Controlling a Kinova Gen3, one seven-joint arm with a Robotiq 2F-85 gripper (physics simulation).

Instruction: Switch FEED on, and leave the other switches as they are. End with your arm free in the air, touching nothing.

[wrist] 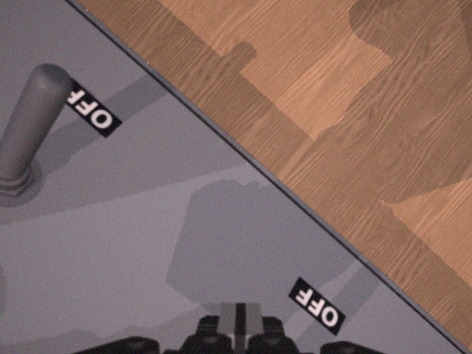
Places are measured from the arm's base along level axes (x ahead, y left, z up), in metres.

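Where they show: gripper, fingertip midpoint: (240, 329).
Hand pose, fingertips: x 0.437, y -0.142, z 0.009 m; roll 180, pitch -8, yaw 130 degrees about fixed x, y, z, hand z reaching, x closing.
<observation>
After its pixels a point has its place.
A grey switch lever (31, 122) {x 0.426, y -0.235, z 0.038 m} stands at the left of the wrist view, its rounded tip leaning toward an OFF label (94, 110) {x 0.412, y -0.235, z -0.010 m} that it partly covers. A second OFF label (317, 306) {x 0.413, y -0.118, z -0.009 m} lies at the lower right; the lever that goes with it does not show. No name FEED is readable, so I cannot tell which switch is which. My gripper (240, 329) {x 0.437, y -0.142, z 0.009 m} is shut and empty at the bottom centre, over the grey panel (125, 220) {x 0.435, y -0.198, z 0.002 m}, left of the second label. Whether its tips touch anything below is hidden.
The panel's straight edge (225, 136) {x 0.384, y -0.190, z -0.026 m} runs diagonally from upper left to lower right. Beyond it lies a wooden table top (300, 75) {x 0.322, y -0.181, z -0.087 m}. Shadows of the arm and levers fall across panel and wood.
</observation>
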